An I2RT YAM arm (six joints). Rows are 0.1 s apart.
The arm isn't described. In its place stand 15 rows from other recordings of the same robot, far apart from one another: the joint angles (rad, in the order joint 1, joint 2, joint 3, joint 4, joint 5, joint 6), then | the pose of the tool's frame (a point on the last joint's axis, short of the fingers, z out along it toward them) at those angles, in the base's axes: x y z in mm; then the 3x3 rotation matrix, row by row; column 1 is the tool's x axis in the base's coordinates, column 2 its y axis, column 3 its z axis.
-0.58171 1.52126 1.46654 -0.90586 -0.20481 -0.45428 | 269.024, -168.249, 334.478; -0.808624, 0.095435, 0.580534; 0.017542, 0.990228, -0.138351; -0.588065, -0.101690, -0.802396
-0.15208 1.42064 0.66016 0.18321 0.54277 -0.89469 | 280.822, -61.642, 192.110; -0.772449, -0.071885, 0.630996; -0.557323, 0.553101, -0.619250; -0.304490, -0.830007, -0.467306
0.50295 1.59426 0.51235 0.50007 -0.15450 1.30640 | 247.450, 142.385, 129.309; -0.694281, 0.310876, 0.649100; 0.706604, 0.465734, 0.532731; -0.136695, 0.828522, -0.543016
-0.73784 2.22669 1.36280 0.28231 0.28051 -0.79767 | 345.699, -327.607, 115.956; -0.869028, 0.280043, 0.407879; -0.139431, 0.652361, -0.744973; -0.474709, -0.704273, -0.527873
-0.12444 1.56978 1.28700 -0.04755 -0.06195 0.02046 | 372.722, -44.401, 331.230; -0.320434, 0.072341, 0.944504; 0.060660, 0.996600, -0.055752; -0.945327, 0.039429, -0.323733
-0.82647 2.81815 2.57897 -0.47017 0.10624 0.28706 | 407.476, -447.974, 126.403; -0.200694, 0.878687, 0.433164; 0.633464, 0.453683, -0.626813; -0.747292, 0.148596, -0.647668
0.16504 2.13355 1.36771 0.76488 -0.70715 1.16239 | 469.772, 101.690, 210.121; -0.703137, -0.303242, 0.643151; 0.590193, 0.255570, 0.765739; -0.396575, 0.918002, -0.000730
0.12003 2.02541 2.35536 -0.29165 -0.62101 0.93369 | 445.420, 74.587, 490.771; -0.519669, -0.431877, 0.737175; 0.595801, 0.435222, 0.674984; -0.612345, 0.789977, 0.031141
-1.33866 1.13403 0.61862 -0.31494 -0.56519 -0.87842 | 69.461, -210.952, 207.349; -0.677019, 0.340855, 0.652275; 0.038388, 0.901434, -0.431211; -0.734964, -0.266898, -0.623373
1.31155 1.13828 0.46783 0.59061 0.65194 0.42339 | 82.546, 226.986, 239.817; -0.270618, -0.550750, 0.789582; 0.253619, 0.750424, 0.610361; -0.928678, 0.365428, -0.063398
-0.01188 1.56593 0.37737 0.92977 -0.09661 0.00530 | 271.580, 0.208, 144.554; -0.256321, -0.080059, 0.963271; 0.008321, 0.996344, 0.085022; -0.966556, 0.029808, -0.254718
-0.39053 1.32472 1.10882 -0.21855 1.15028 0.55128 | 254.094, -139.748, 338.406; 0.150909, 0.988535, -0.005087; 0.169108, -0.030885, -0.985114; -0.973976, 0.147802, -0.171830
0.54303 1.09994 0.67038 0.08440 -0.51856 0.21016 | 202.091, 142.583, 265.788; -0.460230, -0.769014, 0.443628; -0.066140, 0.528005, 0.846662; -0.885333, 0.360318, -0.293866
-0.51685 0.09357 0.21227 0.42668 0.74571 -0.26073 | 56.698, -60.010, 278.711; 0.212165, 0.954243, 0.210729; -0.338415, 0.274040, -0.900210; -0.916767, 0.119679, 0.381072
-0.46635 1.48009 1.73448 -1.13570 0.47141 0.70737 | 247.612, -142.743, 414.572; -0.095822, 0.948467, 0.302040; 0.696409, 0.280686, -0.660478; -0.711220, 0.147055, -0.687417
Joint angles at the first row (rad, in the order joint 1, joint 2, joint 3, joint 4, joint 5, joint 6):
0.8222, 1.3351, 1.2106, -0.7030, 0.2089, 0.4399
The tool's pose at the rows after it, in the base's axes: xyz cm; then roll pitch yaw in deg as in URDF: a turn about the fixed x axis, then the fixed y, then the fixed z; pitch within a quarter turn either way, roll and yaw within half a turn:
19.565 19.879 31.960 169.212 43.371 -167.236
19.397 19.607 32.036 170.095 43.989 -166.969
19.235 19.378 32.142 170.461 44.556 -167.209
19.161 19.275 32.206 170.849 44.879 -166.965
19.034 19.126 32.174 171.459 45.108 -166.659
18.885 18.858 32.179 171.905 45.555 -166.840
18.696 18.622 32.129 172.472 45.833 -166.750
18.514 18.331 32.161 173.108 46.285 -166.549
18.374 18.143 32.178 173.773 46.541 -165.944
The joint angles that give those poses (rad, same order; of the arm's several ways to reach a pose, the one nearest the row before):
0.8222, 1.3198, 1.1990, -0.7020, 0.2280, 0.4346
0.8218, 1.3072, 1.1912, -0.7026, 0.2430, 0.4281
0.8221, 1.2955, 1.1850, -0.7026, 0.2559, 0.4282
0.8222, 1.2901, 1.1827, -0.7025, 0.2616, 0.4236
0.8230, 1.2826, 1.1759, -0.7030, 0.2697, 0.4197
0.8217, 1.2704, 1.1662, -0.7019, 0.2813, 0.4189
0.8222, 1.2587, 1.1557, -0.7025, 0.2915, 0.4173
0.8210, 1.2450, 1.1464, -0.7031, 0.3016, 0.4120
0.8207, 1.2357, 1.1402, -0.7043, 0.3064, 0.4034

